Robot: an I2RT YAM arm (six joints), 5 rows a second.
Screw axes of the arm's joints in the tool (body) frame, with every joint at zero. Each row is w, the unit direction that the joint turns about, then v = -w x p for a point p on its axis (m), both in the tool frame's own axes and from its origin. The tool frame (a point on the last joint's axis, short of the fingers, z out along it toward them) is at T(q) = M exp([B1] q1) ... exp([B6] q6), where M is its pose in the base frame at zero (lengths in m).
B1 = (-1, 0, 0, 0, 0.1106, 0)
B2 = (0, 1, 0, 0.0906, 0, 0.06)
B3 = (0, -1, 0, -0.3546, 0, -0.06)
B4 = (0, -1, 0, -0.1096, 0, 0)
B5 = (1, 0, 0, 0, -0.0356, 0)
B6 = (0, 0, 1, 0, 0, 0)
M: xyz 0.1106 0 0.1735 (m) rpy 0 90 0 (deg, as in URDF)
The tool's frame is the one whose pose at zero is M.
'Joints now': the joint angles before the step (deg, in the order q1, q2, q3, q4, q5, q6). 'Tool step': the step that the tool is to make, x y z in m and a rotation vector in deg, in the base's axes. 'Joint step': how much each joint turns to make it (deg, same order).
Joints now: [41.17, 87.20, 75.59, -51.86, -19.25, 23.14]
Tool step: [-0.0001, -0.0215, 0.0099, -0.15, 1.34, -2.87]
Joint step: [-3.25, -2.56, 0.06, -3.76, -0.83, -0.02]
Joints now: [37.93, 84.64, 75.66, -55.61, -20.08, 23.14]
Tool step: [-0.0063, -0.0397, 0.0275, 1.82, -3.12, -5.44]
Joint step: [-5.96, -6.74, 0.00, -3.35, 0.03, -0.63]
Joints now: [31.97, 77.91, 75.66, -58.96, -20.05, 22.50]
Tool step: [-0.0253, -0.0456, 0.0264, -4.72, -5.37, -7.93]
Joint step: [-5.54, -8.77, -0.01, -6.75, 7.04, -1.32]
